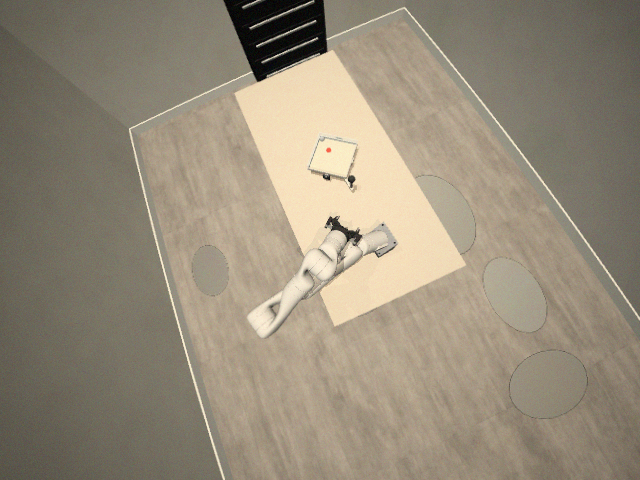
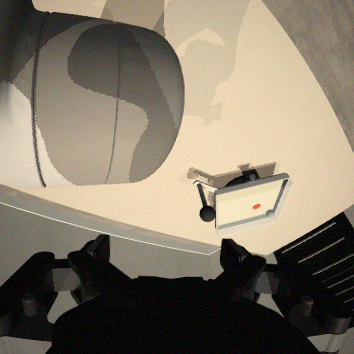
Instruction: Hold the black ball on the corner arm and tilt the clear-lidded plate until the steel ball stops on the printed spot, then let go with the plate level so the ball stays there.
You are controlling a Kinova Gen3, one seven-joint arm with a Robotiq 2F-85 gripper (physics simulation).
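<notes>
The square clear-lidded plate (image 1: 338, 161) (image 2: 235, 207) stands on the cream table top, with a red printed spot (image 1: 328, 149) (image 2: 256, 206) on its floor. The small grey steel ball (image 1: 322, 137) (image 2: 270, 213) lies in the corner of the plate near the spot, apart from it. The black ball (image 1: 351, 178) (image 2: 207, 213) is on a short arm at the opposite corner. Whether the plate is exactly level I cannot tell. My gripper (image 1: 347, 227) (image 2: 165, 248) is open and empty, well apart from the black ball, on the robot base's side of the plate.
A black unit with pale bars (image 1: 289, 33) (image 2: 320, 267) stands beyond the far end of the cream table top (image 1: 289, 113) (image 2: 300, 130). The robot's base plate (image 1: 391, 242) is fixed near the other end. A dark support part (image 1: 326, 176) (image 2: 250, 175) shows at the plate's side.
</notes>
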